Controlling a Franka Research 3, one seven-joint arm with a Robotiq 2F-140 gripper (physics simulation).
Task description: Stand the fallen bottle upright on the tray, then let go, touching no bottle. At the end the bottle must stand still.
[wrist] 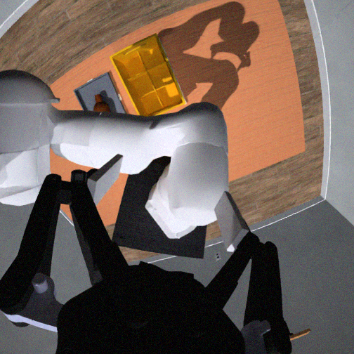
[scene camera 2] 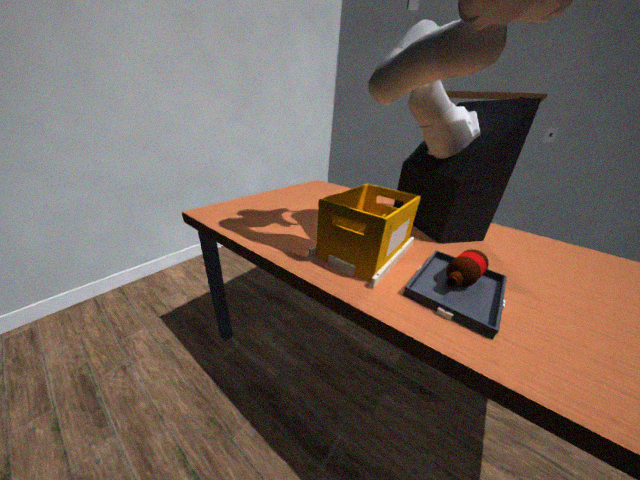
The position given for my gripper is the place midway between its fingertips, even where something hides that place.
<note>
I see my gripper (wrist: 171, 184) and a brown bottle (scene camera 2: 468, 267).
</note>
